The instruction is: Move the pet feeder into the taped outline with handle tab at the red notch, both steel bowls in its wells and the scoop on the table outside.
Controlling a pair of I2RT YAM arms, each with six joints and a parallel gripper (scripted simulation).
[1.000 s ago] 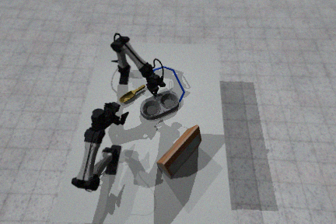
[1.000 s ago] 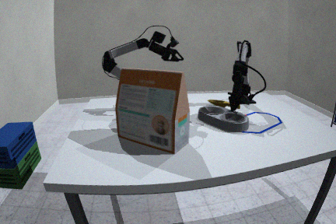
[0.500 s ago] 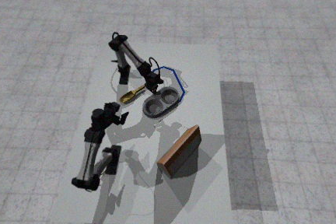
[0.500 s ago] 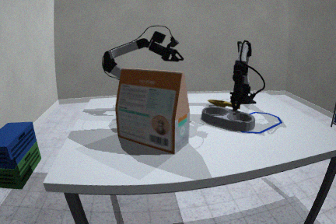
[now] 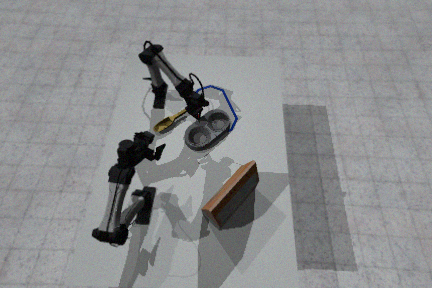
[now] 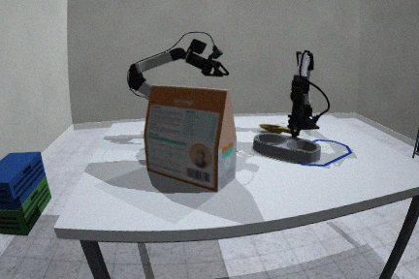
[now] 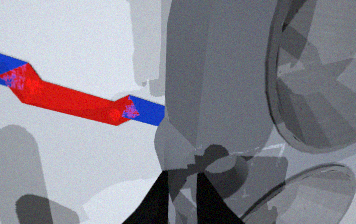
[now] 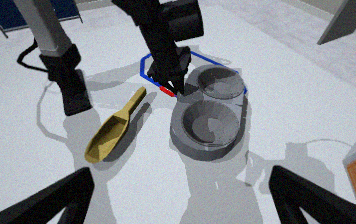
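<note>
Right now my left hand is 60 mm short of the grey pet feeder, 60 mm to the left of it and 30 mm above it. Round my left hand: yellow scoop (190 mm behind, 20 mm to the right, 30 mm below); blue taped outline (100 mm ahead, 100 mm to the left, 50 mm below); food bag (190 mm ahead, 500 mm to the right, 100 mm above).
</note>
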